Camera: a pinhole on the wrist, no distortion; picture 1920 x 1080 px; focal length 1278.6 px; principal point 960.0 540.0 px. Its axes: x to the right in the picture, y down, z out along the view. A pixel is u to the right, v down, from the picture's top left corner.
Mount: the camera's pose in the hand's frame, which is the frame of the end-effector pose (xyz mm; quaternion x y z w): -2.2 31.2 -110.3 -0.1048 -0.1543 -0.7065 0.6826
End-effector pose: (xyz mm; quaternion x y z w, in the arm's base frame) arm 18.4 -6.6 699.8 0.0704 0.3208 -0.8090 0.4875
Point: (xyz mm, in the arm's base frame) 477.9 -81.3 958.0
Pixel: outside the picture
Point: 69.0 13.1 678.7
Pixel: 1252 226
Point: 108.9 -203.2 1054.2
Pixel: 1610 515
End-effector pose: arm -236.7 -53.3 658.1 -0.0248 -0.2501 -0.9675 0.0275
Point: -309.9 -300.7 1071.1
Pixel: 302 903
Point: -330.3 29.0 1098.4
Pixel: 1177 922
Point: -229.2 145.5 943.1
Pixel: 1682 667
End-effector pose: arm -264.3 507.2 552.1 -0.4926 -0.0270 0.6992 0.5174
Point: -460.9 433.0 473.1
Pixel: 361 563
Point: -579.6 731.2 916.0
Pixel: 1743 477
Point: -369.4 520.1 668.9
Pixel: 1629 272
